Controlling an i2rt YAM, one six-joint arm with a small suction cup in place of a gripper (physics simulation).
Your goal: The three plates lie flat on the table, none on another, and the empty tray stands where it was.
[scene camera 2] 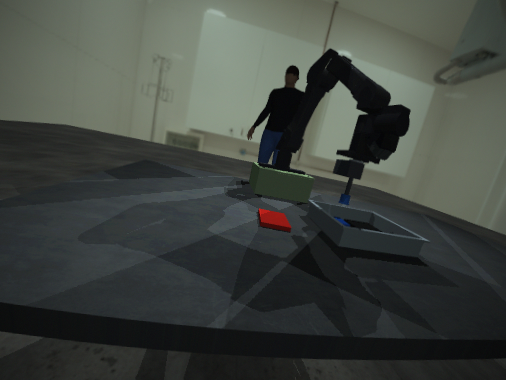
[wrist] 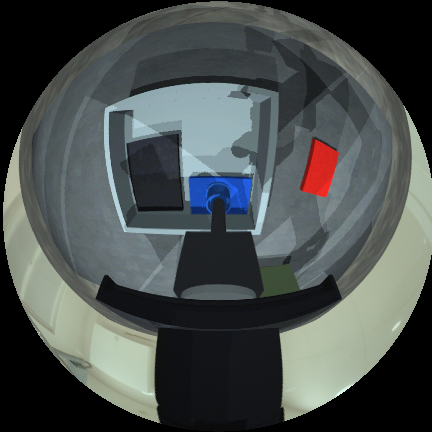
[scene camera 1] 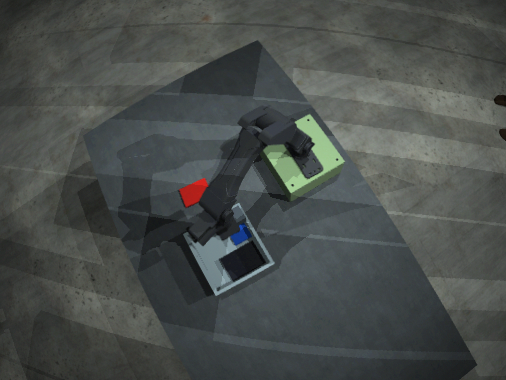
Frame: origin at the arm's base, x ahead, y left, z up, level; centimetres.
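Seen in the pictures: end effector, tool point: (scene camera 2: 343,203) (wrist: 218,192); arm's base, origin of the base link: (scene camera 2: 281,169) (scene camera 1: 300,151).
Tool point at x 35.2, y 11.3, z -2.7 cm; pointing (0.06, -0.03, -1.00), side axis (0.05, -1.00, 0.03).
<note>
Offsets run from my tool point to a thing's top centre.
A red plate @[dz -6.5, dx +3.8, dy -20.3 cm] (scene camera 1: 193,192) (scene camera 2: 274,219) (wrist: 319,167) lies flat on the table, left of the tray. The grey tray @[dz -2.5, dx +2.8, dy +5.0 cm] (scene camera 1: 244,279) (scene camera 2: 376,243) (wrist: 217,120) holds a blue plate @[dz -6.1, dx -3.4, dy -0.6 cm] (scene camera 1: 241,234) (scene camera 2: 342,222) (wrist: 239,188) and a black plate @[dz -6.2, dx +0.3, dy +10.5 cm] (scene camera 1: 242,260) (scene camera 2: 361,225) (wrist: 155,173), side by side and apart. My suction cup (scene camera 2: 344,198) (wrist: 217,195) hangs straight over the blue plate, a little above the tray's rim. It holds nothing. In scene camera 1 the arm hides the cup and part of the blue plate.
The arm's green base block (scene camera 1: 323,151) (scene camera 2: 282,185) (wrist: 278,280) stands behind the tray. A person (scene camera 2: 282,113) stands in the background beyond the table. The tray walls rise around both plates in it.
</note>
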